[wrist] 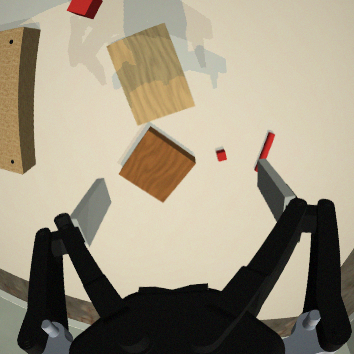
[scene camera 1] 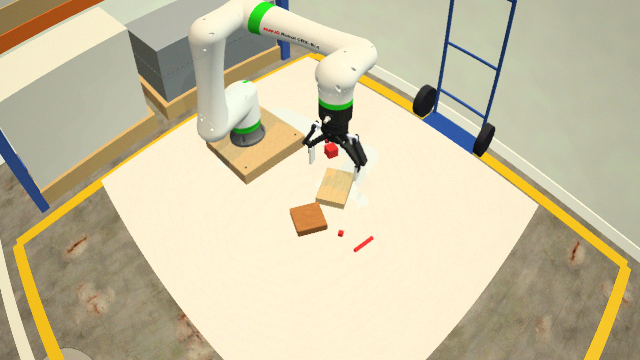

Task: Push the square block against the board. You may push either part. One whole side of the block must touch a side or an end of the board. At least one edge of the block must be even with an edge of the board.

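Frame: origin at the arm's base, x ahead, y left, z up, level; centimetres.
Where they show: gripper, between the fingertips: (wrist: 180, 181) (scene camera 1: 333, 169); arm's base, origin of its link: (scene camera 1: 247, 134).
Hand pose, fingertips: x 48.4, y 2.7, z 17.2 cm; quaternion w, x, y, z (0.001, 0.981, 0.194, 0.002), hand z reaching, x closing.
Observation:
Things, the pixels of their top centre, and the offset from my fingertips.
- square block, centre of its top: (wrist: 155, 168) (scene camera 1: 308, 216) dx -2.8, dy -8.2, dz -19.2 cm
- board, centre of its top: (wrist: 149, 73) (scene camera 1: 335, 185) dx -7.3, dy +7.8, dz -19.2 cm
- small red cube, centre of its top: (wrist: 221, 156) (scene camera 1: 340, 232) dx +8.4, dy -3.4, dz -20.7 cm
- red stick, centre of its top: (wrist: 265, 153) (scene camera 1: 363, 243) dx +16.5, dy -0.6, dz -20.9 cm
- larger red cube, centre of its top: (scene camera 1: 331, 146) dx -22.2, dy +18.7, dz -18.3 cm
The square block (scene camera 1: 308, 218) (wrist: 158, 165) is reddish brown and lies flat. The board (scene camera 1: 335, 187) (wrist: 151, 75) is a pale wooden rectangle, also flat. The block is turned at an angle to the board, with one corner close to the board's near end. No whole side of the block lies along the board. Whether that corner touches is too fine to tell. My gripper (scene camera 1: 334, 170) (wrist: 180, 181) is wide open and empty, raised above the table. In the scene view its fingers hang by the board's far end.
A small red cube (scene camera 1: 340, 233) (wrist: 221, 154) and a red stick (scene camera 1: 363, 244) (wrist: 267, 145) lie beside the block. A larger red cube (scene camera 1: 331, 150) (wrist: 85, 7) lies beyond the board. The robot's wooden base (scene camera 1: 270, 150) (wrist: 27, 100) stands at the left.

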